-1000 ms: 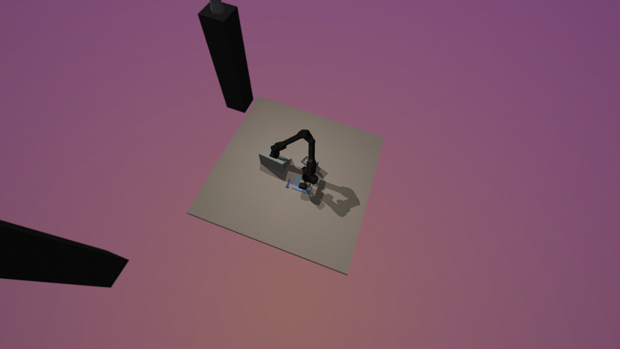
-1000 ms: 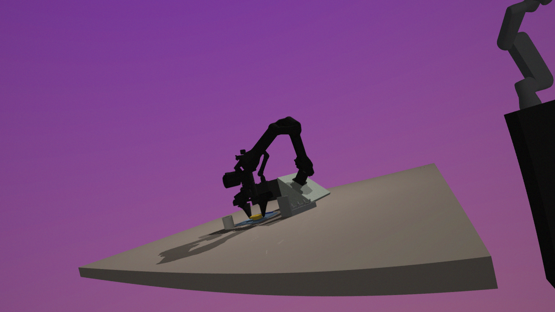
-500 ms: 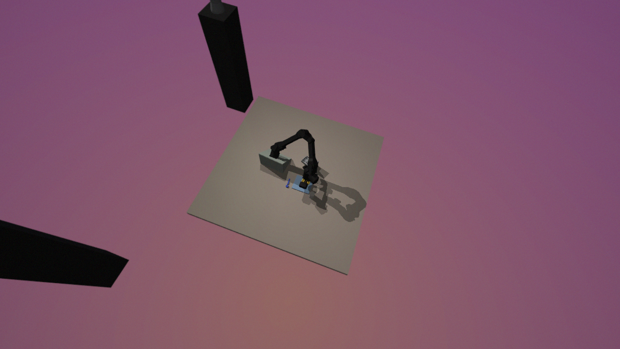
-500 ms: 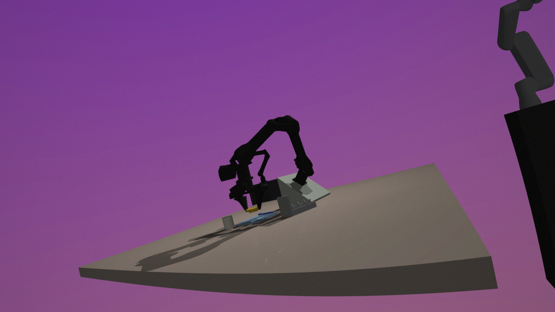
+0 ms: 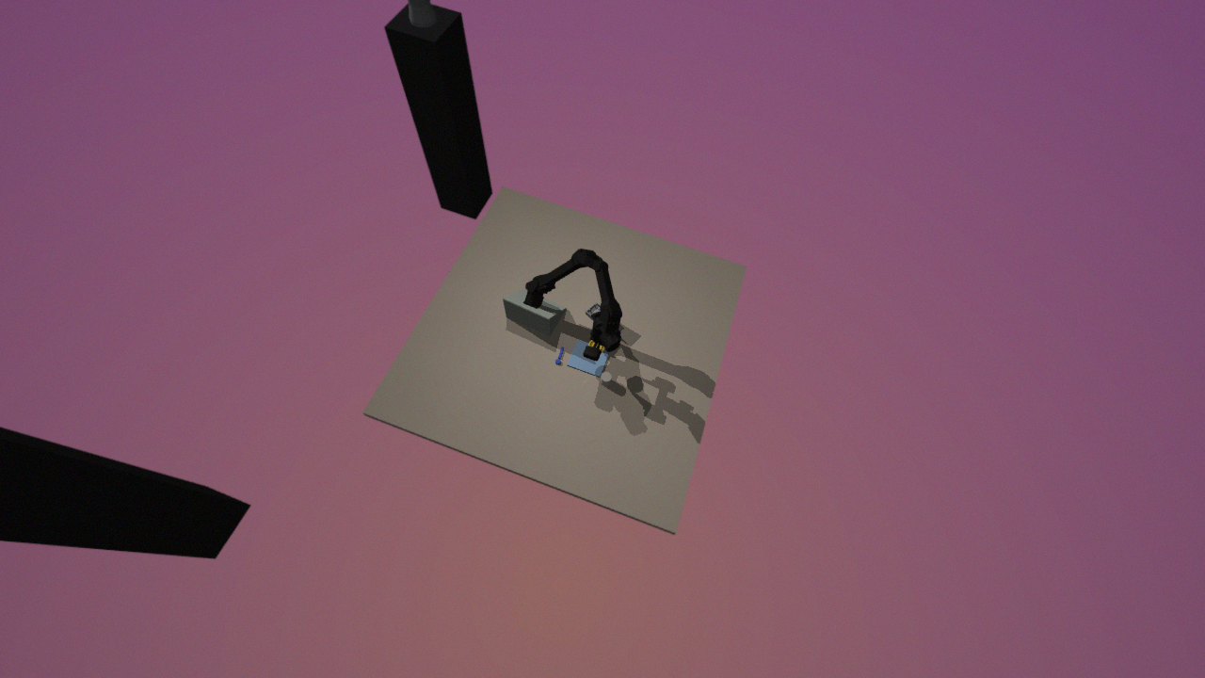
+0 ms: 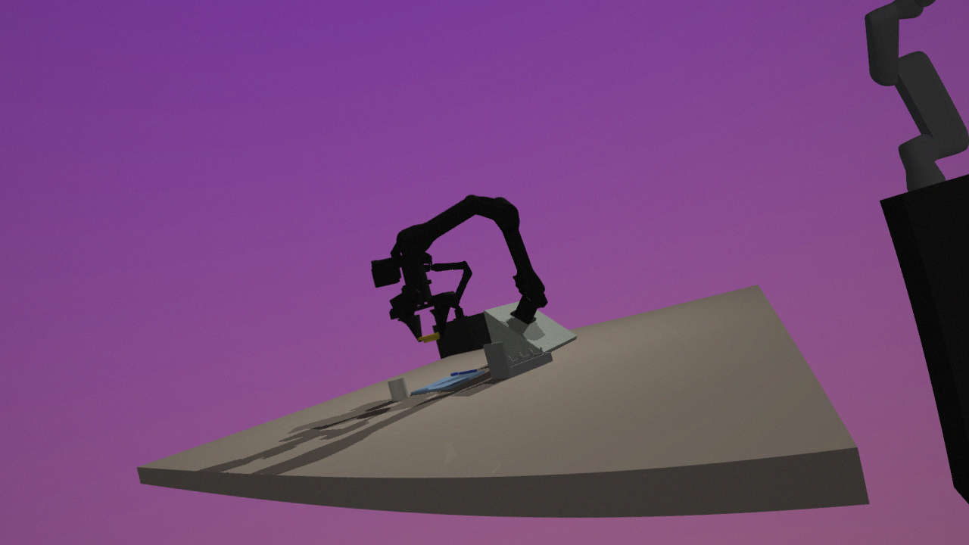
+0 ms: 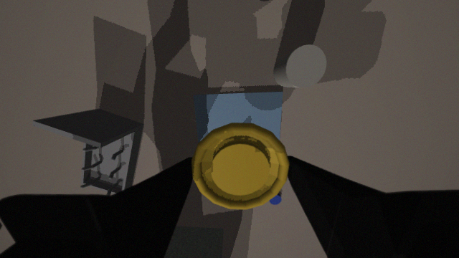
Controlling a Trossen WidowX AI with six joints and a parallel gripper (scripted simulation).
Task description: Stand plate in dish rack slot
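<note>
Now: the grey dish rack 5 cm behind my gripper tip, 20 cm to the left of it and 10 cm below it. Also, from my gripper tip: yellow plate (1 cm above); light blue mat (3 cm behind, 12 cm below); white cup (7 cm ahead, 8 cm to the right, 10 cm below).
</note>
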